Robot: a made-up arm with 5 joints.
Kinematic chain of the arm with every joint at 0, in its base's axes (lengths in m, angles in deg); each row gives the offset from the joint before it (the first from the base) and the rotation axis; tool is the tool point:
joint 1: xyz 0 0 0.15 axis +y
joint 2: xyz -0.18 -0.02 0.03 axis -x
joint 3: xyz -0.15 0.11 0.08 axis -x
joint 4: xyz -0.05 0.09 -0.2 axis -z
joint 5: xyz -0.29 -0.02 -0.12 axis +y
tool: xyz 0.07 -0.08 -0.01
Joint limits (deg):
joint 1: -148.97..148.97
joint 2: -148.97..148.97
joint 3: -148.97..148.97
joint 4: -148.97..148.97
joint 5: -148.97..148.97
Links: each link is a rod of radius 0.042 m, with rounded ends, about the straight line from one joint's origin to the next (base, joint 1, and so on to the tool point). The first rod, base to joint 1, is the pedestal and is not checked.
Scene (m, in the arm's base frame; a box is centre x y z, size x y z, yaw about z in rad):
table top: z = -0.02
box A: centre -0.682 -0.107 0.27 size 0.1 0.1 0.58 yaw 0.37
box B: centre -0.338 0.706 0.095 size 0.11 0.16 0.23 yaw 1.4
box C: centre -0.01 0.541 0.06 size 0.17 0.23 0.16 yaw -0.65
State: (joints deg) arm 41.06 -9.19 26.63 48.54 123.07
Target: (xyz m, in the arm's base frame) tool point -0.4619 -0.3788 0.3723
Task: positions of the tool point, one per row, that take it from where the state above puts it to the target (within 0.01 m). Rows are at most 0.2 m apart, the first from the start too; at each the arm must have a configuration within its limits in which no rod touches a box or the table.
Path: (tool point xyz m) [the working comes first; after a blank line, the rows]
Joints at the target: 53.44 28.84 79.57 94.51 116.40
Straight joint move there: touches box A.

1: -0.6549 0.2570 0.4696
2: -0.5800 0.2756 0.5556
3: -0.4988 0.2816 0.6197
4: -0.4153 0.2745 0.6655
5: -0.3314 0.2542 0.6958
6: -0.2473 0.2217 0.7125
7: -0.3791 0.0820 0.6632
8: -0.4656 -0.0571 0.5788
9: -0.5007 -0.1860 0.4865
10: -0.4927 -0.2958 0.4122
11: -0.4619 -0.3788 0.3723

